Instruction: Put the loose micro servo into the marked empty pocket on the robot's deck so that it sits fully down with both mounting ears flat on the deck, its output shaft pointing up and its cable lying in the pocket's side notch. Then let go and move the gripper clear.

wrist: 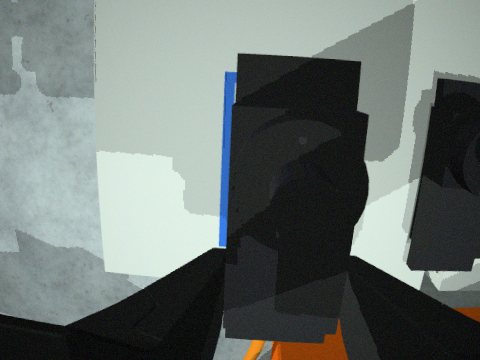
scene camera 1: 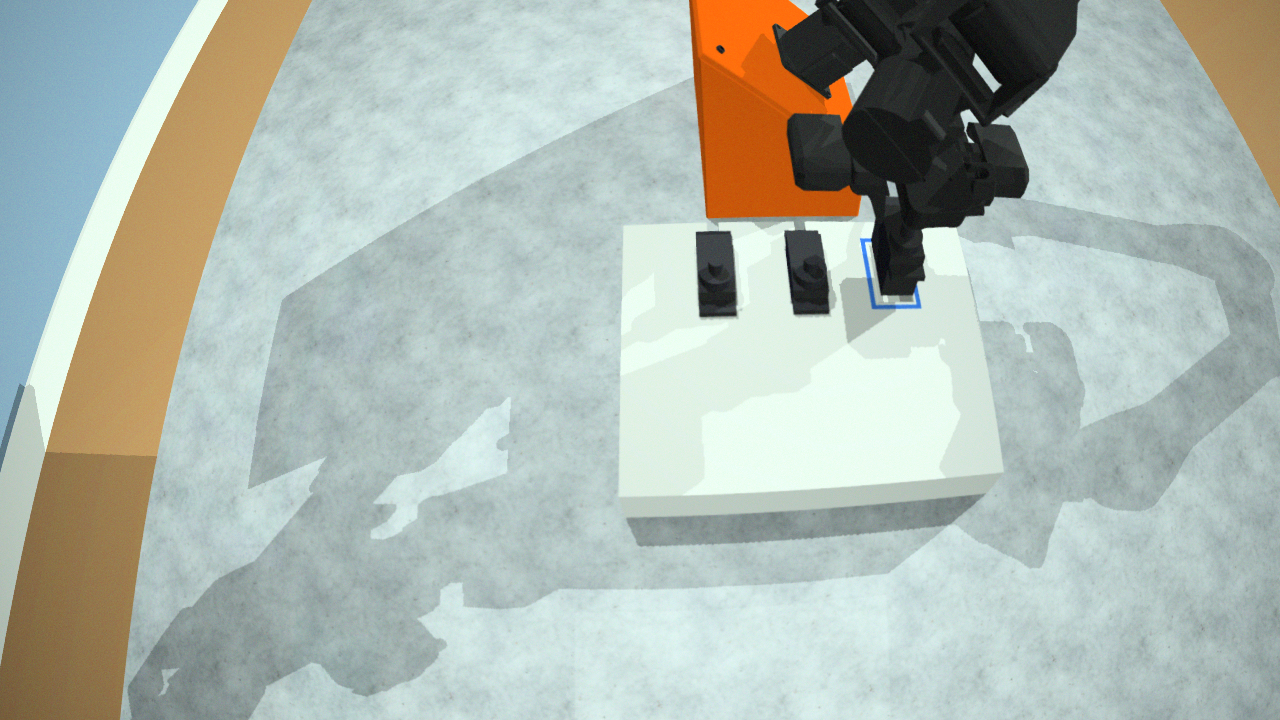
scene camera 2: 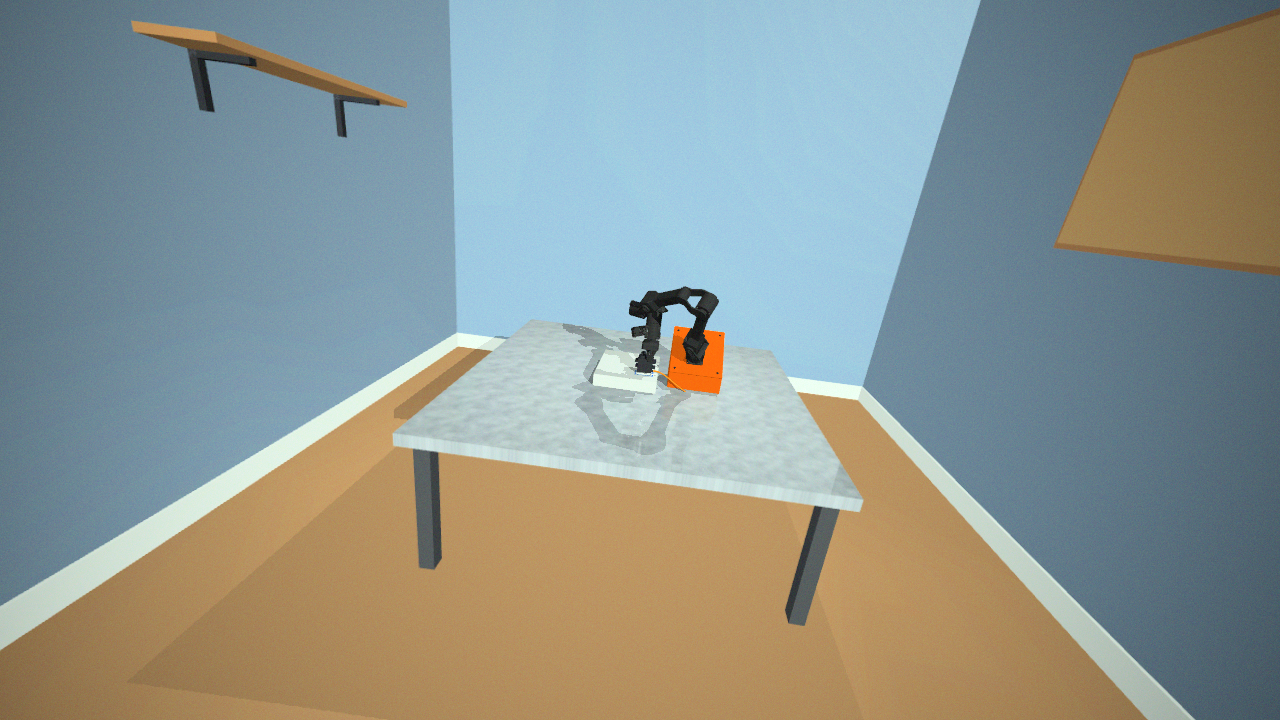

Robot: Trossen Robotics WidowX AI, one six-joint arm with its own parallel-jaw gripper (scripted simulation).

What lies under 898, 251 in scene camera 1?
A black micro servo.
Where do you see a white deck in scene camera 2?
At 616, 369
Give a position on a white deck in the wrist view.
402, 56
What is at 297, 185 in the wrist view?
A black micro servo.
